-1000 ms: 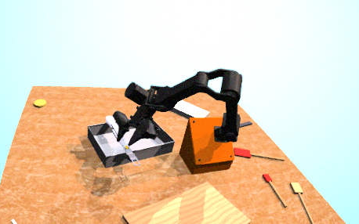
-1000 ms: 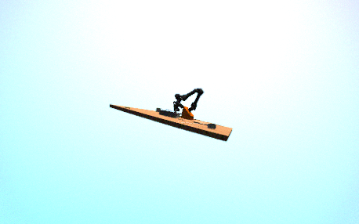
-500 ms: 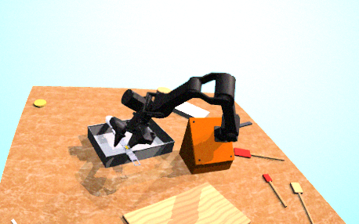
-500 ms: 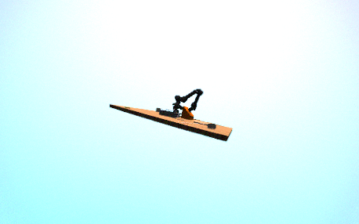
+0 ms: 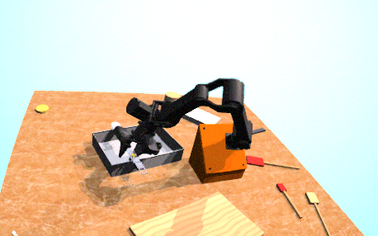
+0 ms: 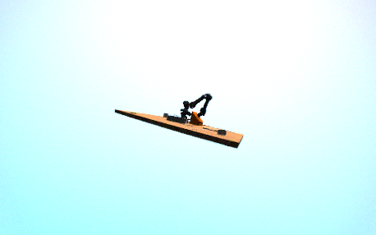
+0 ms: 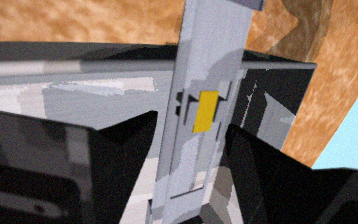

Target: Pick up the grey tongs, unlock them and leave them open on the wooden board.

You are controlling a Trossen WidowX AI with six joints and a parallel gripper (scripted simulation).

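Right now my gripper tip is 8 cm to the left of the grey roasting tin and 6 cm past it. The rest, counted from my gripper tip: white block: 42 cm behind, 36 cm to the right, 2 cm below; wooden board: 34 cm to the left, 19 cm behind, 3 cm below; yellow lock piece: 3 cm behind, 3 cm above, 2 cm to the left.
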